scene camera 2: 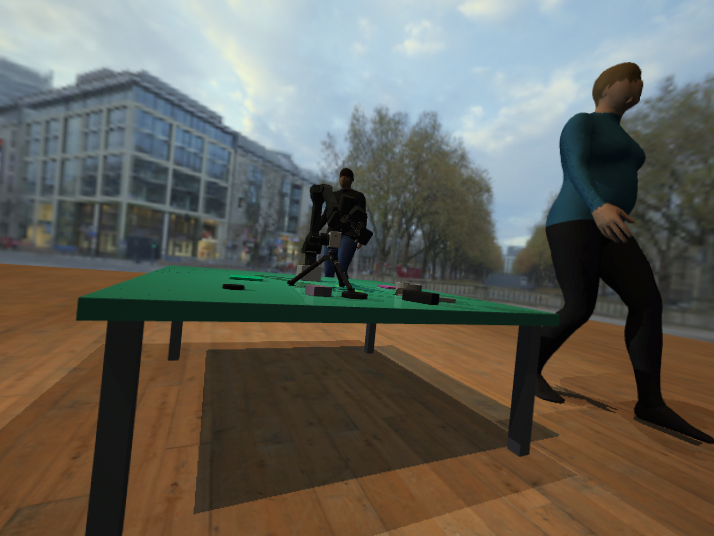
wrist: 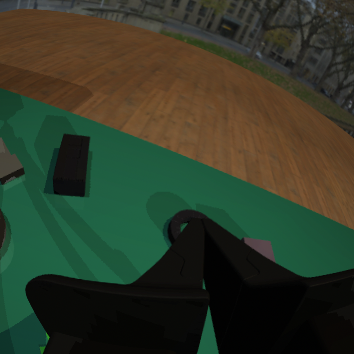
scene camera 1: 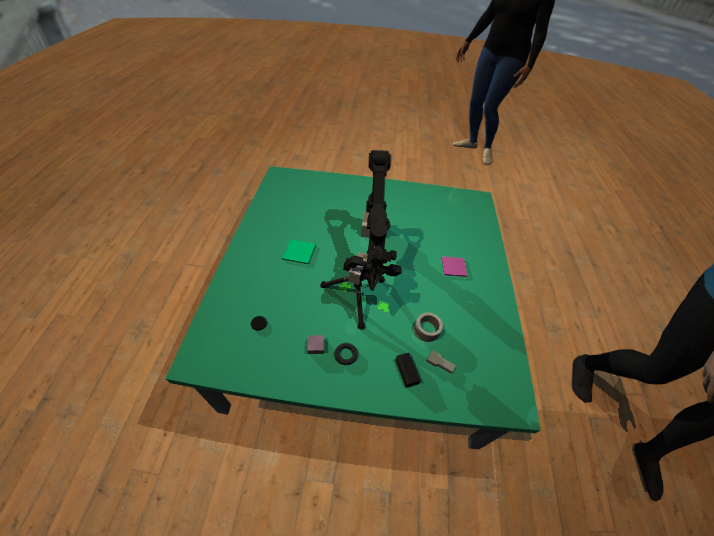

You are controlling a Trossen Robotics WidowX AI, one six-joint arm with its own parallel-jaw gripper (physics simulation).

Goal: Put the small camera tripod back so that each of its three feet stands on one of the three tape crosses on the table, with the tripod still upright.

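Places are measured from the arm's base along level axes (x left, y back, z up), in metres.
Pixels of known places: gripper, fingertip midpoint: (scene camera 2: 358,236) (wrist: 199,226) (scene camera 1: 372,290); arm's base, link origin: (scene camera 2: 310,265).
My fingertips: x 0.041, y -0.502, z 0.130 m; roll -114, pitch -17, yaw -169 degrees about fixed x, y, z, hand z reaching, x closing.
Observation:
For each thing: its middle in the pictures, then the offset to it from my fingertips. "spot": a spot on its surface instead.
- black head, surface spot: (scene camera 1: 355,275) (scene camera 2: 337,234) spot: dx -0.066, dy +0.051, dz +0.002 m
- bright green tape cross, body centre: (scene camera 1: 344,286) dx -0.116, dy +0.147, dz -0.204 m
- black ring, body centre: (wrist: 193,232) (scene camera 2: 354,295) (scene camera 1: 346,353) dx -0.056, dy -0.153, dz -0.197 m
- mauve block, body centre: (wrist: 255,258) (scene camera 2: 318,290) (scene camera 1: 315,344) dx -0.170, dy -0.141, dz -0.191 m
- black box, body centre: (wrist: 72,162) (scene camera 2: 420,296) (scene camera 1: 407,369) dx +0.167, dy -0.180, dz -0.187 m
- grey ring, body centre: (scene camera 1: 428,327) (scene camera 2: 408,289) dx +0.234, dy +0.003, dz -0.181 m
- grey piece, body centre: (scene camera 1: 441,362) dx +0.290, dy -0.128, dz -0.197 m
- black disc, body centre: (scene camera 2: 233,286) (scene camera 1: 258,323) dx -0.406, dy -0.092, dz -0.200 m
- magenta, body centre: (scene camera 1: 454,266) dx +0.349, dy +0.352, dz -0.200 m
The small black tripod with its grey and black head (scene camera 1: 355,275) (scene camera 2: 334,239) stands upright near the middle of the green table. Its left foot is left of one bright green tape cross (scene camera 1: 345,286); its front foot is nearer the front edge and left of another cross (scene camera 1: 383,306). The third foot and third cross are hard to make out under the arm. Part of a cross (wrist: 44,348) shows at the wrist view's lower left. My gripper (scene camera 1: 373,286) (scene camera 2: 365,235) (wrist: 199,226) is shut and empty, in the air right of the tripod's head.
Toward the table's front are a black ring (scene camera 1: 346,353) (wrist: 175,228), a mauve block (scene camera 1: 315,344) (wrist: 260,248), a black box (scene camera 1: 408,369) (wrist: 72,165), a grey ring (scene camera 1: 428,327), a grey piece (scene camera 1: 441,361) and a black disc (scene camera 1: 258,323). Green (scene camera 1: 299,252) and magenta (scene camera 1: 454,266) squares lie farther back.

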